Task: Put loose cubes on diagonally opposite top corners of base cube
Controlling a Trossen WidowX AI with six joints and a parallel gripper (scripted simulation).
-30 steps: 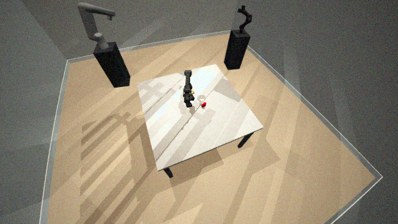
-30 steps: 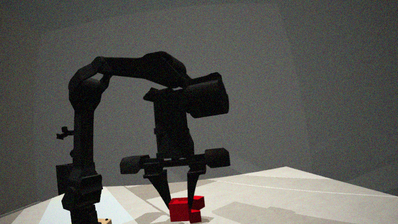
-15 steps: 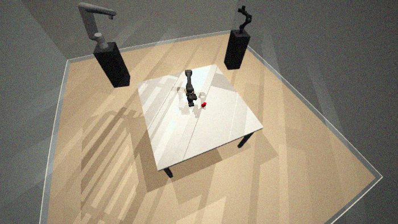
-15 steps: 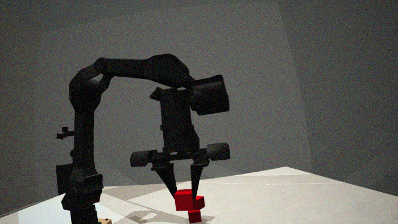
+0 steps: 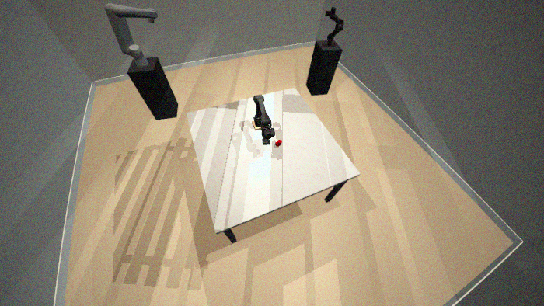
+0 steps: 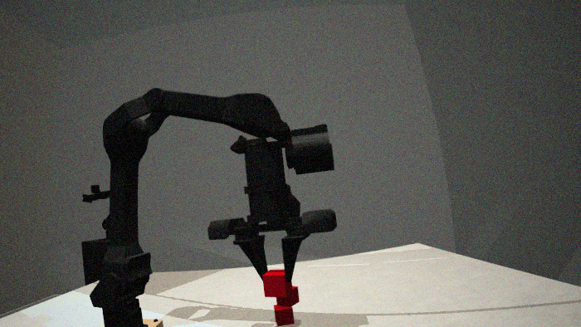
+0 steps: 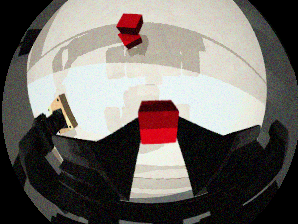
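Right now the red cube is 15 cm to the left of my gripper tip, 7 cm below it and 2 cm behind it.
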